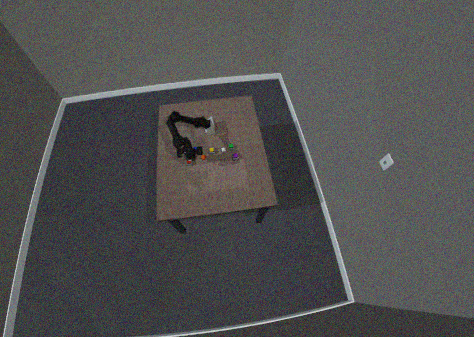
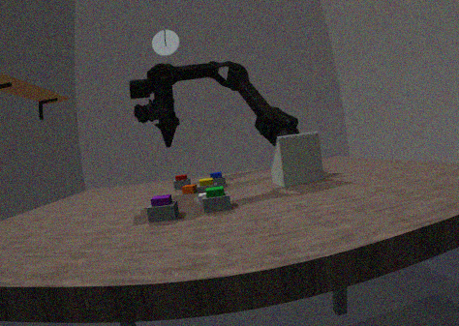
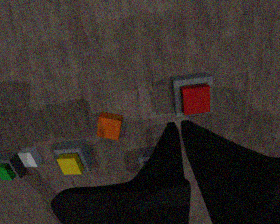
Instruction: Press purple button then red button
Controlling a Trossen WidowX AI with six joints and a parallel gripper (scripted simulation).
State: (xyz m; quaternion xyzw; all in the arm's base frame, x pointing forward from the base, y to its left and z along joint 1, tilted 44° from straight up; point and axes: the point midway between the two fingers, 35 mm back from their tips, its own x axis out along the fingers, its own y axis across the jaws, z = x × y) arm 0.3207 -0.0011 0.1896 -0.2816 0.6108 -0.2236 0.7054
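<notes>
The red button is 10 cm below my gripper tip, 4 cm to the right of it and 2 cm behind it. Also, from my gripper tip: orange block (12 cm below, 8 cm to the left, 6 cm behind); blue button (13 cm behind, 10 cm below, 2 cm to the left); yellow button (15 cm to the left, 11 cm behind, 10 cm below).
</notes>
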